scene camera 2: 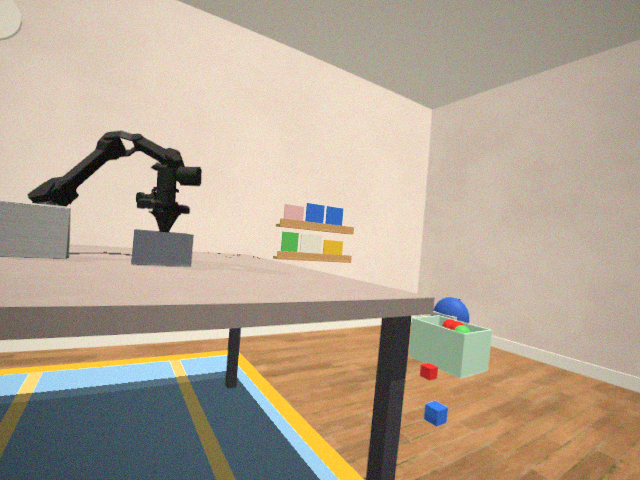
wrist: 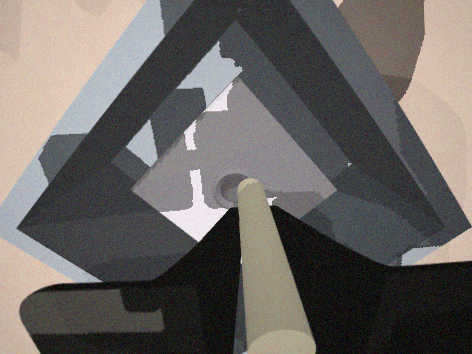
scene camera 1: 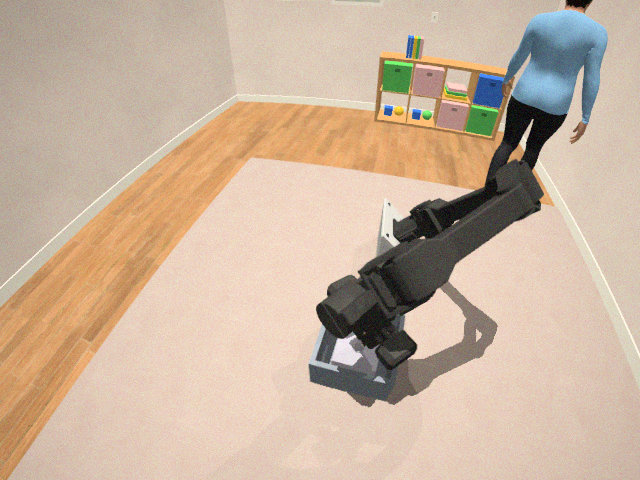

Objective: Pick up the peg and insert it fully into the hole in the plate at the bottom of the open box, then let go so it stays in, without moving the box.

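Frame: origin at the arm's base, x ahead, y left, z up, level; millimetres.
Seen in the pictures: gripper, fingertip midpoint: (wrist: pixel 253 215) (scene camera 1: pixel 363 341); arm's base at its link origin: (scene camera 2: pixel 42 221) (scene camera 1: pixel 400 234).
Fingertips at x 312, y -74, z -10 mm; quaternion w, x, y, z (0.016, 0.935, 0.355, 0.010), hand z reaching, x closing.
Offsets run from my fingertips to a thing's top centre. "pt": to the spot under its first point.
The pale tan round peg @(pt dx -10, dy +11, dz +49 mm) (wrist: pixel 270 270) is held between the fingers of my gripper (wrist: pixel 253 215) (scene camera 2: pixel 164 230), which is shut on it. The peg's far end overlaps the right edge of the dark round hole @(pt dx -2, dy -15, dz -51 mm) (wrist: pixel 230 188) in the wrist view; whether it touches the plate cannot be told. The plate @(dx -5, dy -6, dz -28 mm) (wrist: pixel 240 135) (scene camera 1: pixel 343 353) is grey with bright lit patches, at the bottom of the open blue-grey box @(dx -5, dy -6, dz +9 mm) (scene camera 1: pixel 346 379) (scene camera 2: pixel 162 248) (wrist: pixel 330 90). In scene camera 2, the fingertips are at the box's rim height. The peg is hidden in both scene views.
The box walls stand around the fingers on all sides. A grey block (scene camera 2: pixel 36 232) under the arm's base stands left of the box on the table (scene camera 2: pixel 258 314). A person (scene camera 1: pixel 555 62) stands beyond the table near a cube shelf (scene camera 1: pixel 439 60).
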